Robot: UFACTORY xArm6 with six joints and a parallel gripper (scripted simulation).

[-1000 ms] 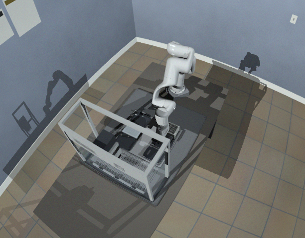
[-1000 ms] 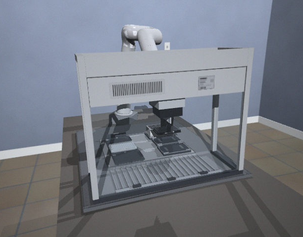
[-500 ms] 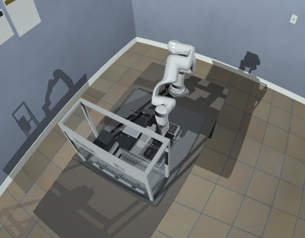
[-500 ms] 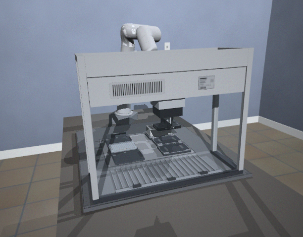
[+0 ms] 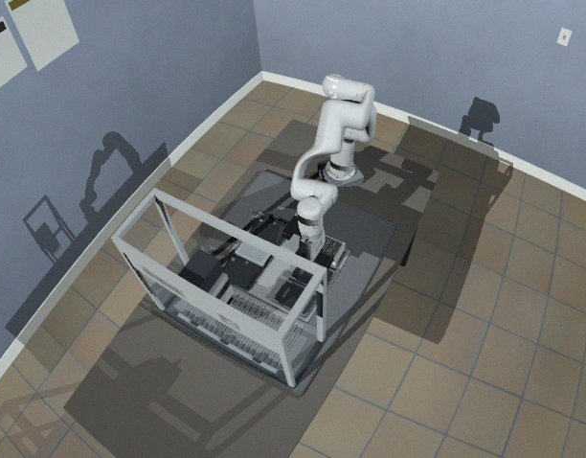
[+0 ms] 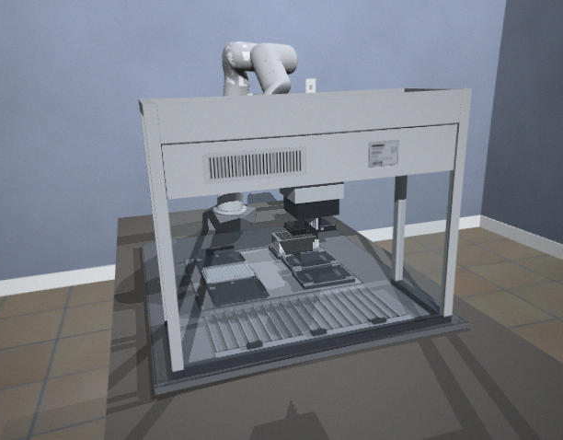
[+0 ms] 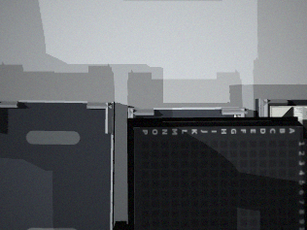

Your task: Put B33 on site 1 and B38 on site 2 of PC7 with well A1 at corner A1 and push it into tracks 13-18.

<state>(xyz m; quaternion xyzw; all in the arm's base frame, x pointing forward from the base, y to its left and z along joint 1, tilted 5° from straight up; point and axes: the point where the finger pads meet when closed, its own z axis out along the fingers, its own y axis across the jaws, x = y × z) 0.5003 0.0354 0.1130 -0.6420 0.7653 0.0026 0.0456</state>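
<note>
The plate carrier PC7 lies 24 cm to the right of my hand, 11 cm below it and 3 cm behind it. The rest, counted from my hand: frame post: 48 cm to the right, 33 cm ahead, 12 cm above; dark 384-well plate B33: 1 cm below; nest S3: 12 cm below, 11 cm ahead, 3 cm to the right.
</note>
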